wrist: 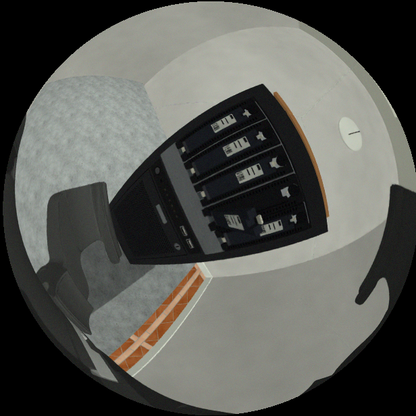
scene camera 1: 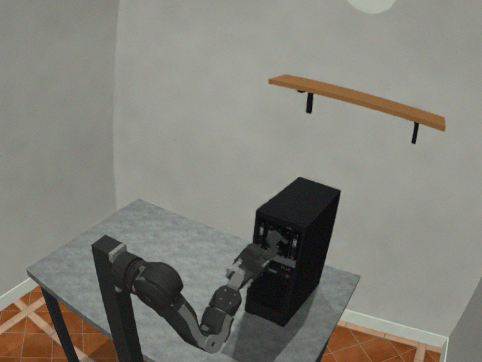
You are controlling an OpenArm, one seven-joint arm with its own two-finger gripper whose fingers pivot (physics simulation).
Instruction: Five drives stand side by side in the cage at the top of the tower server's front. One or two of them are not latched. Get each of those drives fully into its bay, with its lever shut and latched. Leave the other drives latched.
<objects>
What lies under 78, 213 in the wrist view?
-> My gripper.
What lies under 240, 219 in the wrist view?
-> A drive lever.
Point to a black tower server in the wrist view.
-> At 150, 225
</objects>
